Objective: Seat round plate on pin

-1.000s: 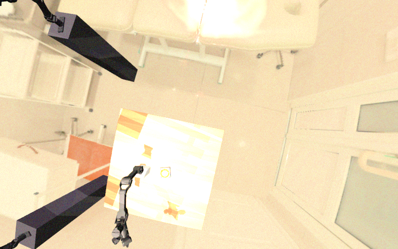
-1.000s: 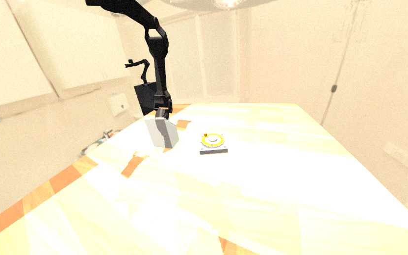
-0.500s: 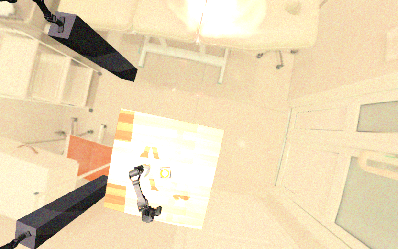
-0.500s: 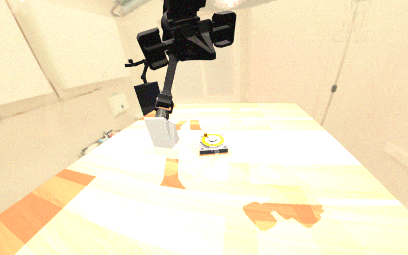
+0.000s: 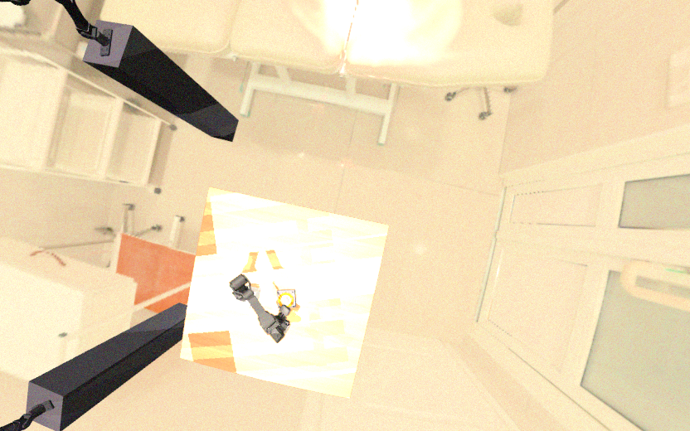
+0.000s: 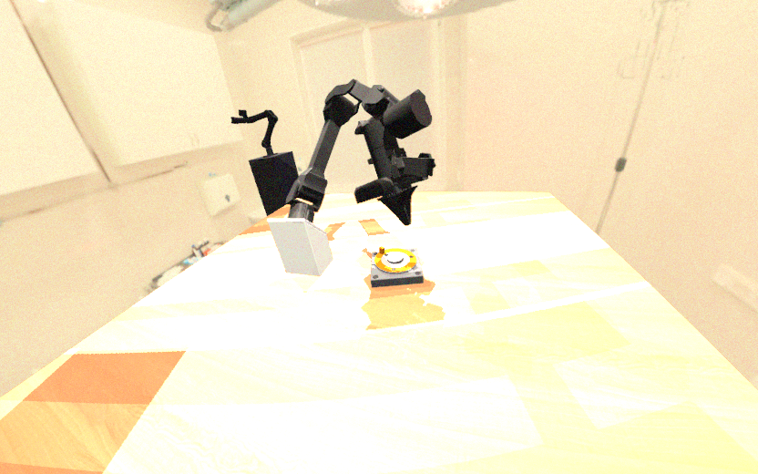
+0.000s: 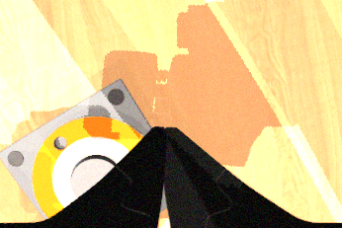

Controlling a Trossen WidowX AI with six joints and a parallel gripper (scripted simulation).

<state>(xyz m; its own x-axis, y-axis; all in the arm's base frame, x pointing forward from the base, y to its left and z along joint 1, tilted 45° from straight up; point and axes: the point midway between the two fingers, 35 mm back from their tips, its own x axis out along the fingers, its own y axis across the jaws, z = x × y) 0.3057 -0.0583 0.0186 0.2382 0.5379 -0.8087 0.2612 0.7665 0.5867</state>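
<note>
The grey square base is 50 mm behind my gripper tip, 50 mm to the left of it and 130 mm below it.
</note>
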